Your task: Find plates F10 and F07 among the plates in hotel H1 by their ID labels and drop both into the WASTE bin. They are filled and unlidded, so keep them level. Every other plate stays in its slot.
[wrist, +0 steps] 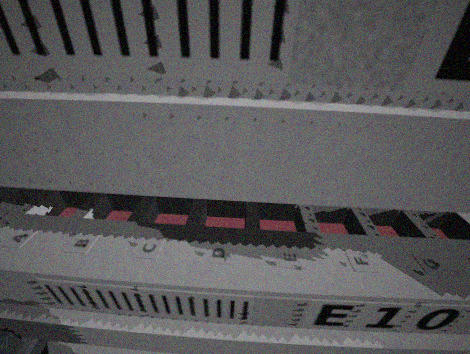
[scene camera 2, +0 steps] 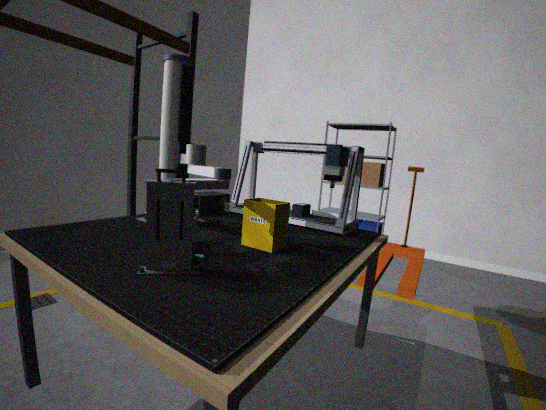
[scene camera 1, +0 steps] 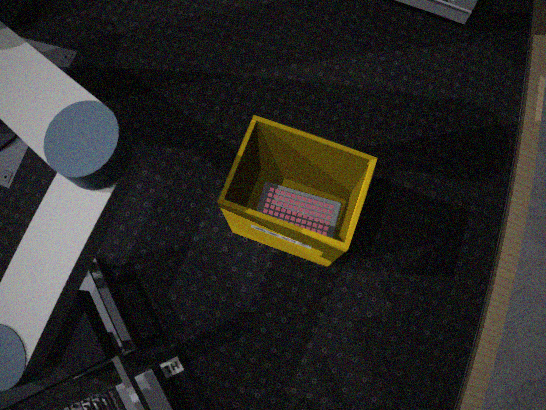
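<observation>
The yellow WASTE bin stands upright, with a plate with pink-filled wells lying on its floor; that plate's ID does not show. Hotel H1 is partly in view. In the wrist view, plate E10 lies low and close, with pink wells behind its lettered rim. Another plate's front fills the middle and top; its barcode shows, its ID is cut off. No F07 label shows. My gripper is open and empty at the hotel, its fingertips hidden or out of frame.
The arm's pale links reach over the lower left in scene camera 1. The H1 tag lies beside the hotel. A nest's edge shows past the dark gripper body. A gantry machine stands behind the bin.
</observation>
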